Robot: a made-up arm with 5 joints.
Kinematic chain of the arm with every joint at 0, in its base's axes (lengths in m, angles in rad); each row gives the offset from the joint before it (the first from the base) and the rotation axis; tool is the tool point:
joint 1: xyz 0 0 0.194 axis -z
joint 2: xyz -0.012 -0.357 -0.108 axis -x
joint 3: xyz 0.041 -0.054 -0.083 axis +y
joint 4: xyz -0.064 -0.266 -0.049 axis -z
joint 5: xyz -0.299 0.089 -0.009 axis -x
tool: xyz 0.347 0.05 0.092
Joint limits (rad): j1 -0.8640..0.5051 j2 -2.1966..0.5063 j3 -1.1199..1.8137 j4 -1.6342..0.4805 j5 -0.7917..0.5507
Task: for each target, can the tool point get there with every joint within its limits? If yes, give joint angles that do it. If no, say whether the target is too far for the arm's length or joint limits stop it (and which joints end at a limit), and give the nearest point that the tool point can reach.
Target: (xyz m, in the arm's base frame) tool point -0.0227 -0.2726 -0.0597
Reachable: yes | joints -0.0625 -1.5320 -0.2266 -0.3011 0.4060
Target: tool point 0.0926 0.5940 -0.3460
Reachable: no: joint limits stop it (at a limit: joint 1, joint 3, joint 4, joint 5) | nearest point -0.0536 0.0543 -0.0914 | short by 0.614 m
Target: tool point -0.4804 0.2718 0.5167
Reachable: no: joint limits stop it (at a limit: joint 1, joint 2, joint 5) | nearest point -0.1497 0.0224 0.0392 | short by 0.632 m
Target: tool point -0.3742 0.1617 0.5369
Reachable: no: joint limits stop it (at a limit: joint 1, joint 2, joint 5) | nearest point -0.1277 0.0032 0.0604 | short by 0.559 m
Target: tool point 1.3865 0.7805 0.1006
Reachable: no: too far | nearest point 0.5662 -0.3325 0.1082 | short by 1.383 m
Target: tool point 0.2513 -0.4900 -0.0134
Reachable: yes | joints -0.3475 -0.2209 1.4111 -0.0415 -0.2797
